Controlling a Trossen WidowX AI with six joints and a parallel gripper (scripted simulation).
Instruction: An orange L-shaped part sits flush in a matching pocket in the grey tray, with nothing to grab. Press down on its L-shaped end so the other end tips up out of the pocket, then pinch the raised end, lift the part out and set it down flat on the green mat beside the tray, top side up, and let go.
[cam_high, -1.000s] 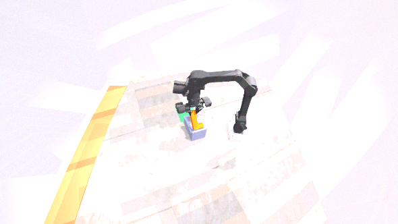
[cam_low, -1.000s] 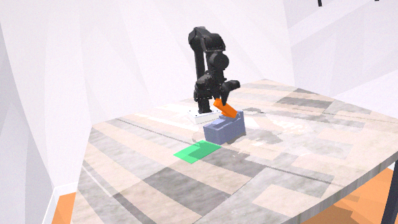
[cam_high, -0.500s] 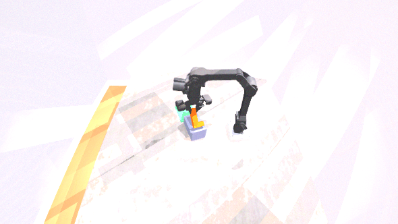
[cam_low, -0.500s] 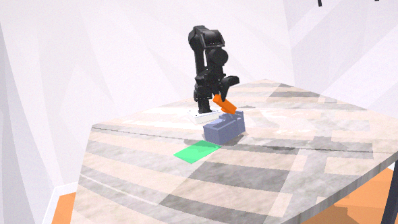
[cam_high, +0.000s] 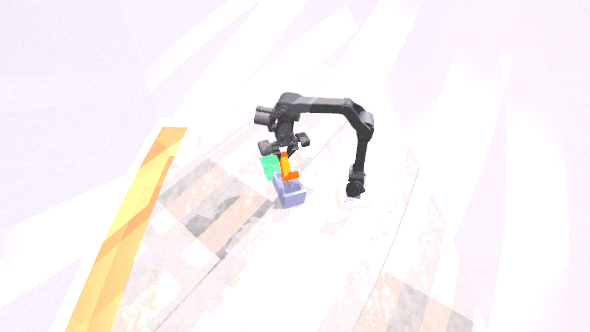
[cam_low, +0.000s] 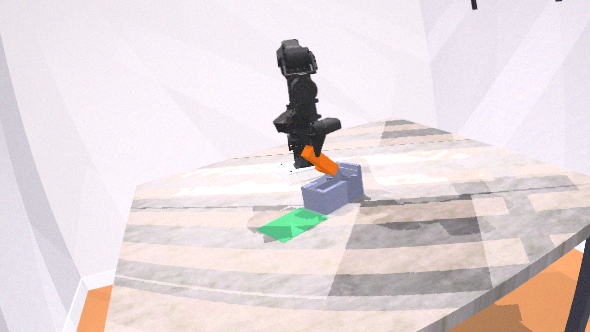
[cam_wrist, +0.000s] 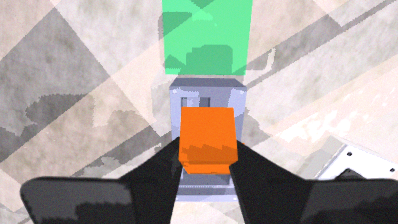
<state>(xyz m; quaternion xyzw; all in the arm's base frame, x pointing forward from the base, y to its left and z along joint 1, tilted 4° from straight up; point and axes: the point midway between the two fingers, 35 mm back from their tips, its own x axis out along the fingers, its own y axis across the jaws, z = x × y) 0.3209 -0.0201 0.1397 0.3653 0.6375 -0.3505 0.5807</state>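
Right now the green mat is 4 cm ahead of my gripper tip, 9 cm to the right of it and 17 cm below it. Also, from my gripper tip: orange L-shaped part: 3 cm behind, 2 cm to the left, 3 cm below.
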